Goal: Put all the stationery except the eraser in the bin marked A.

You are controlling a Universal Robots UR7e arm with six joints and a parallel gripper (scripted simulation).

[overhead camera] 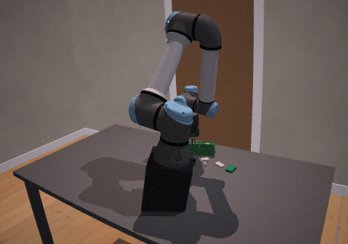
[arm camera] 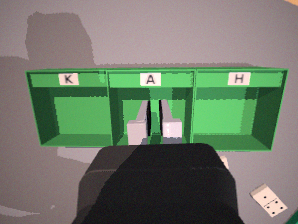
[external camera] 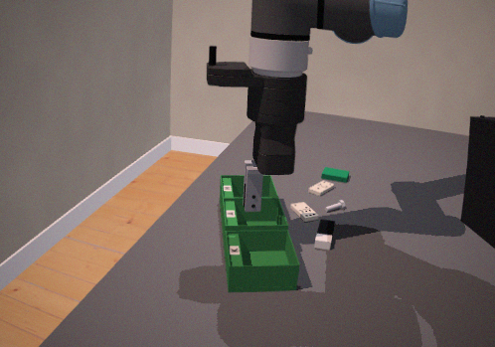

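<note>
The joined green bins lies 40 mm below my hand. Round my hand: bolt 130 mm behind, 120 mm to the right, 60 mm below; black-and-white block 110 mm behind, 20 mm to the right, 60 mm below; domino 100 mm behind, 200 mm to the right, 60 mm below.
</note>
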